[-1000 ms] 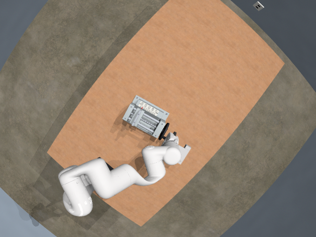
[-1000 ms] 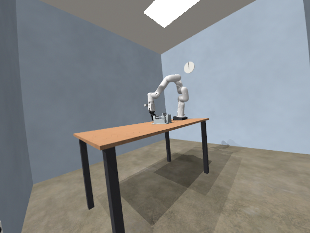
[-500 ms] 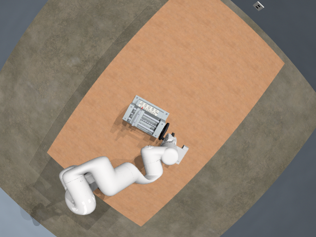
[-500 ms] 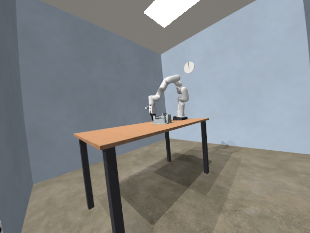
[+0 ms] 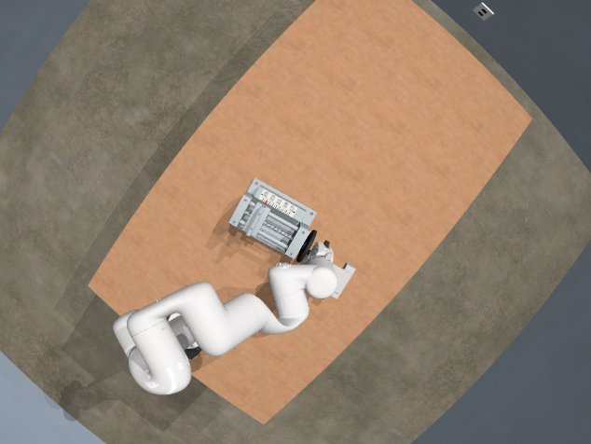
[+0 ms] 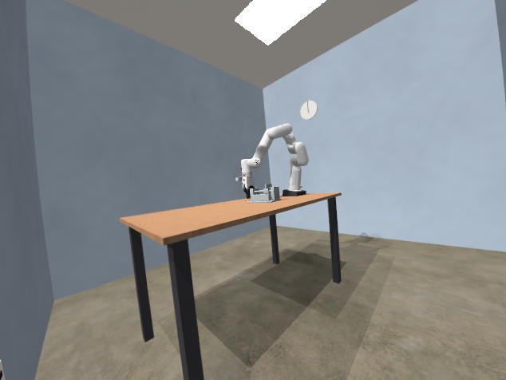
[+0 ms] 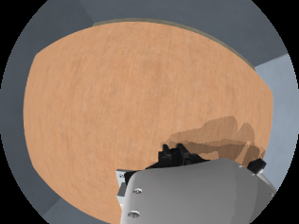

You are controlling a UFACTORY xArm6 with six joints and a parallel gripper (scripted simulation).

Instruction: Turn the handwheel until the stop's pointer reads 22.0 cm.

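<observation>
Right now my hand is 20 mm to the right of the handwheel and 10 mm below it.
</observation>
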